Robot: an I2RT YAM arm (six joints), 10 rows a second.
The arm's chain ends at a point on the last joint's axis. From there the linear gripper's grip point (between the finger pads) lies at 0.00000 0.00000 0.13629 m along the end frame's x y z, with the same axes.
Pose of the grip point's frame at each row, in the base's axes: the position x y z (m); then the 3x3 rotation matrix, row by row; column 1 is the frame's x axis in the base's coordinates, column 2 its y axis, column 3 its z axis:
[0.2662 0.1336 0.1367], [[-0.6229 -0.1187 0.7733], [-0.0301 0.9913 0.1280], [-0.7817 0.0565 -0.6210]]
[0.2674 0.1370 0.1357], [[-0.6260 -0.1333 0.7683], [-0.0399 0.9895 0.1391], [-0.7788 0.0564 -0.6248]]
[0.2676 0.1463 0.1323], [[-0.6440 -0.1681 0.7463], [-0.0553 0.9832 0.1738], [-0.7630 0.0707 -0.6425]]
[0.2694 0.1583 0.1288], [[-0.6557 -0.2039 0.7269], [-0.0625 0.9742 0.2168], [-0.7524 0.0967 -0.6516]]
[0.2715 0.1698 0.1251], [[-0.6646 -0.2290 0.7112], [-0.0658 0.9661 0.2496], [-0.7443 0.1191 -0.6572]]
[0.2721 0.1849 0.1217], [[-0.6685 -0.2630 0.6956], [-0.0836 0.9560 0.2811], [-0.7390 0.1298 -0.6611]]
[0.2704 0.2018 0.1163], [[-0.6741 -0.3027 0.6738], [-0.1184 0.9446 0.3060], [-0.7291 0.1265 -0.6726]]
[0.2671 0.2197 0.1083], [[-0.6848 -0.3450 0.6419], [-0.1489 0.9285 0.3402], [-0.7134 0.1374 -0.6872]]
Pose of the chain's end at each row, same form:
[0.1608 0.1162 0.2213], [[-0.6229 -0.1187 0.7733], [-0.0301 0.9913 0.1280], [-0.7817 0.0565 -0.6210]]
[0.1627 0.1180 0.2209], [[-0.6260 -0.1333 0.7683], [-0.0399 0.9895 0.1391], [-0.7788 0.0564 -0.6248]]
[0.1659 0.1226 0.2199], [[-0.6440 -0.1681 0.7463], [-0.0553 0.9832 0.1738], [-0.7630 0.0707 -0.6425]]
[0.1703 0.1288 0.2176], [[-0.6557 -0.2039 0.7269], [-0.0625 0.9742 0.2168], [-0.7524 0.0967 -0.6516]]
[0.1746 0.1358 0.2147], [[-0.6646 -0.2290 0.7112], [-0.0658 0.9661 0.2496], [-0.7443 0.1191 -0.6572]]
[0.1773 0.1466 0.2118], [[-0.6685 -0.2630 0.6956], [-0.0836 0.9560 0.2811], [-0.7390 0.1298 -0.6611]]
[0.1786 0.1601 0.2080], [[-0.6741 -0.3027 0.6738], [-0.1184 0.9446 0.3060], [-0.7291 0.1265 -0.6726]]
[0.1796 0.1733 0.2020], [[-0.6848 -0.3450 0.6419], [-0.1489 0.9285 0.3402], [-0.7134 0.1374 -0.6872]]

